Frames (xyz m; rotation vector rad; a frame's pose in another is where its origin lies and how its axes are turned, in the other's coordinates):
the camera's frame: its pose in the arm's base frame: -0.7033 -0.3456 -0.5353 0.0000 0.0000 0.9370
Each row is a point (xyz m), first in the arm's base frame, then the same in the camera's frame.
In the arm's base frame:
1: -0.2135 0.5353 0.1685
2: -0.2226 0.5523 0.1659
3: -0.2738 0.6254 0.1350
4: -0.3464 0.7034 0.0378
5: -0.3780 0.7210 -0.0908
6: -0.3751 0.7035 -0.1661
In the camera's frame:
1: 0.9999 0.1270 0.7038
2: 1.0082 0.1444 0.7012
3: 1.0368 0.2289 0.6703
4: 1.0566 0.3336 0.5731
5: 1.0521 0.3695 0.4445
6: 1.0397 0.3568 0.3692

